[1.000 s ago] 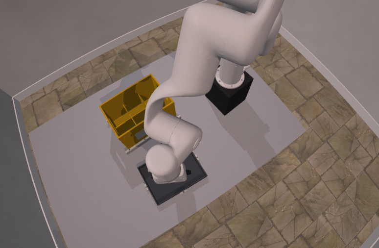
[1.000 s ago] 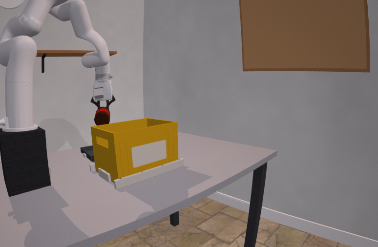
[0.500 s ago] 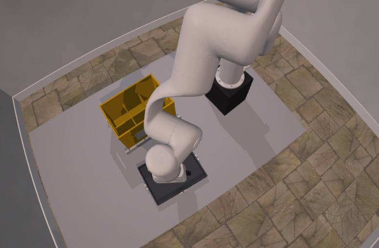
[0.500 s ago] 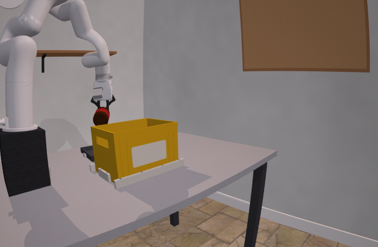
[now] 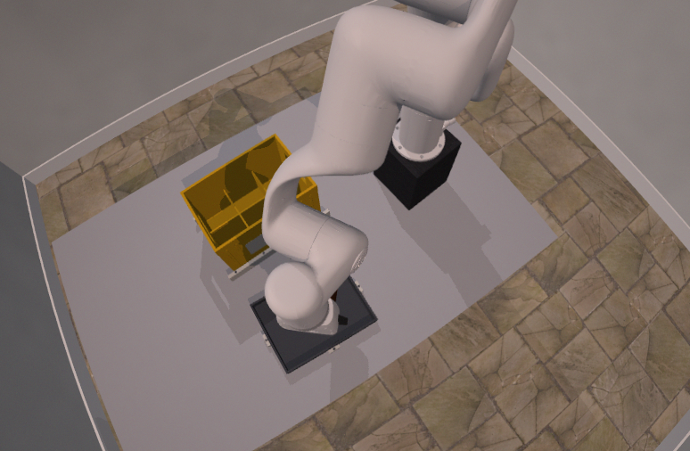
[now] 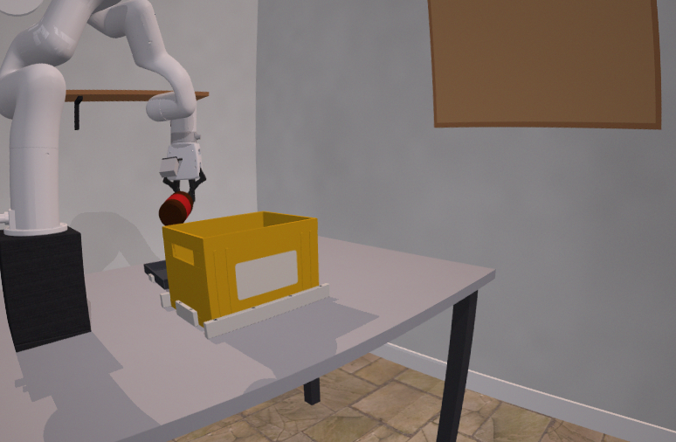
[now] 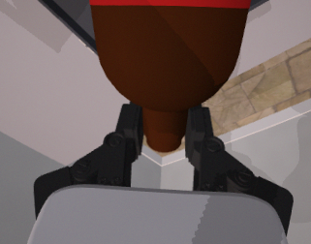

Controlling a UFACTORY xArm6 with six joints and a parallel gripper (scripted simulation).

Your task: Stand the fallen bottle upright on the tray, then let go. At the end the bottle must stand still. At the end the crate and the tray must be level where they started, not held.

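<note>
My hand is 4 cm past the brown bottle, 4 cm to the left of it and 2 cm above it. From my hand the other things lie so: yellow crate (2 cm behind, 35 cm to the right, 12 cm below); then dark tray (1 cm behind, 5 cm to the right, 19 cm below).
</note>
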